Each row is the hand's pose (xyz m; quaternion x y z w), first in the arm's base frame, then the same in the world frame.
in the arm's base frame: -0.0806 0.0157 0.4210 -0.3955 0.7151 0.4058 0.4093
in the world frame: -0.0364 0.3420 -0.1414 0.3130 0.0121 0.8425 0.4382
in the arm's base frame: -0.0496 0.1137 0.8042 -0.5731 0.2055 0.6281 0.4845
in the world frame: 0.0294 0.0008 -0.3328 0.3109 -0.3724 0.4970 0.7195
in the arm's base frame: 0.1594 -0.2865 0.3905 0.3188 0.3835 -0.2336 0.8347
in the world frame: 0.0927 0.6069 -0.3924 -0.8680 -0.4728 -0.1501 0.0202
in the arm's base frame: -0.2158 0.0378 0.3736 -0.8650 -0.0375 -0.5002 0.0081
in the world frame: -0.1578 0.3336 -0.0626 -0.4223 0.4890 -0.1060 0.7559
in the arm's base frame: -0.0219 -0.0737 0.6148 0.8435 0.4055 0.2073 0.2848
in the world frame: -0.0073 0.2658 -0.3472 -0.6550 0.0304 -0.3031 0.6914
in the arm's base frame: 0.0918 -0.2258 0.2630 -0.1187 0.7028 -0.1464 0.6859
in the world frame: 0.0468 0.6495 -0.2489 0.5895 0.5285 0.5482 0.2696
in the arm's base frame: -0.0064 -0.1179 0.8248 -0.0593 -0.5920 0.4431 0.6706
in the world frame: -0.0043 0.1395 -0.5214 0.6096 -0.5333 -0.3846 0.4428
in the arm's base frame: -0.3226 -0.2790 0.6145 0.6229 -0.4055 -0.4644 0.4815
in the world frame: -0.3582 0.3271 -0.4226 -0.5904 -0.2876 0.6774 0.3315
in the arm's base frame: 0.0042 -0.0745 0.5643 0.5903 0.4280 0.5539 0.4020
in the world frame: 0.0165 0.3099 -0.3204 -0.7116 0.2995 -0.4953 0.3983
